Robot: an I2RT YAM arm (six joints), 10 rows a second.
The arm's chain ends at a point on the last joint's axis. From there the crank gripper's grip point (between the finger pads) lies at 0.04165 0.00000 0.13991 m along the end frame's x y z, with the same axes.
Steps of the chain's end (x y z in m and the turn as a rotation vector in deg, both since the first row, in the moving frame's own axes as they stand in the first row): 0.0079, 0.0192, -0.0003, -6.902, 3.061, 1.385; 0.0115, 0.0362, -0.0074, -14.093, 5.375, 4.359; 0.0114, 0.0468, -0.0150, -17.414, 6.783, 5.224; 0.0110, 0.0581, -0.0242, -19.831, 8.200, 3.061; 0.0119, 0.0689, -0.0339, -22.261, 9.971, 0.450; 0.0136, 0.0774, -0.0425, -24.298, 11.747, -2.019; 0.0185, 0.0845, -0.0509, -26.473, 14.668, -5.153; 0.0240, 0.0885, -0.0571, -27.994, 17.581, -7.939; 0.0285, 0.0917, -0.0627, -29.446, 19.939, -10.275; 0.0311, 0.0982, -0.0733, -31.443, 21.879, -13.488; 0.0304, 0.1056, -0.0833, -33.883, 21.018, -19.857
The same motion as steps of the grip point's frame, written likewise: 0.0151, 0.0370, -0.0038, -6.902, 3.061, 1.385; 0.0229, 0.0733, -0.0165, -14.093, 5.375, 4.359; 0.0253, 0.0922, -0.0278, -17.414, 6.783, 5.224; 0.0288, 0.1071, -0.0401, -19.831, 8.200, 3.061; 0.0347, 0.1207, -0.0535, -22.261, 9.971, 0.450; 0.0414, 0.1309, -0.0657, -24.298, 11.747, -2.019; 0.0540, 0.1385, -0.0793, -26.473, 14.668, -5.153; 0.0668, 0.1416, -0.0904, -27.994, 17.581, -7.939; 0.0770, 0.1439, -0.1004, -29.446, 19.939, -10.275; 0.0848, 0.1495, -0.1153, -31.443, 21.879, -13.488; 0.0853, 0.1545, -0.1252, -33.883, 21.018, -19.857
